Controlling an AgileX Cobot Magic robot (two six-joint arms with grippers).
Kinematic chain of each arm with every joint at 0, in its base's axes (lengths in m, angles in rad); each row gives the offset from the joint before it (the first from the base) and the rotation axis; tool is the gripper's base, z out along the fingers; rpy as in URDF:
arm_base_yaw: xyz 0 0 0.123 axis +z
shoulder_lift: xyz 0 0 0 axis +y
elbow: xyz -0.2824 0 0.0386 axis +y
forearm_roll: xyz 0.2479 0 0.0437 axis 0.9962 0 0.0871
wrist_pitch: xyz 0 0 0 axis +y
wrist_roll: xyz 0.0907 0 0.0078 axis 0.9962 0 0.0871
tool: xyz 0 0 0 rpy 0 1.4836 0
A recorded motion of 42 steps. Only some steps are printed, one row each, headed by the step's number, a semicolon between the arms.
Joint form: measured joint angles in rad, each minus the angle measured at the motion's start. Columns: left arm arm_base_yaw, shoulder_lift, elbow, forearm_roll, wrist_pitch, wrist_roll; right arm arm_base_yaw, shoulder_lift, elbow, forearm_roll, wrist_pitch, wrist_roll.
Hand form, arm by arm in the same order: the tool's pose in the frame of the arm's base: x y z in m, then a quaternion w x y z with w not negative. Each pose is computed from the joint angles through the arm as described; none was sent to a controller.
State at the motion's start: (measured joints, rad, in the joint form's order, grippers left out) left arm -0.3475 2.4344 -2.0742 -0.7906 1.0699 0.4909; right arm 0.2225 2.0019 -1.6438 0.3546 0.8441 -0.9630
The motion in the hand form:
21: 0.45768 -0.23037 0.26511 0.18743 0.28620 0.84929 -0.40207; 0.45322 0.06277 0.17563 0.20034 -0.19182 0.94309 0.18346
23: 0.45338 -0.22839 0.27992 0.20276 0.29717 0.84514 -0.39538; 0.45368 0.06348 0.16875 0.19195 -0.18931 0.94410 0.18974
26: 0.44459 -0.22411 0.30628 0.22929 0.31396 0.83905 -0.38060; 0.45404 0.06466 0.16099 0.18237 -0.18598 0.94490 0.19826
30: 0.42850 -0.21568 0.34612 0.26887 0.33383 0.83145 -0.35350; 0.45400 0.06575 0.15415 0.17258 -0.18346 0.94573 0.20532
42: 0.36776 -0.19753 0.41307 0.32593 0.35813 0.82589 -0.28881; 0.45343 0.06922 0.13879 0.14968 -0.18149 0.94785 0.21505
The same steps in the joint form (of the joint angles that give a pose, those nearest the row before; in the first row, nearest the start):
21: 0.0088 -0.0822 -0.1992 -0.0752 0.1533 -0.0213; -0.1656 0.1560 -0.0015 0.2094 0.0148 0.3059
23: 0.0082 -0.1132 -0.1993 -0.0617 0.1540 -0.0125; -0.1659 0.1717 -0.0015 0.2206 0.0203 0.3026
26: 0.0070 -0.1700 -0.1993 -0.0312 0.1552 -0.0044; -0.1659 0.1897 -0.0015 0.2365 0.0274 0.2983
30: 0.0053 -0.2595 -0.1989 0.0256 0.1573 -0.0037; -0.1655 0.2053 -0.0017 0.2476 0.0360 0.2963
42: -0.0273 -0.5309 -0.0304 0.1710 0.1233 -0.0172; -0.1602 0.2402 -0.0033 0.2564 0.0528 0.2979

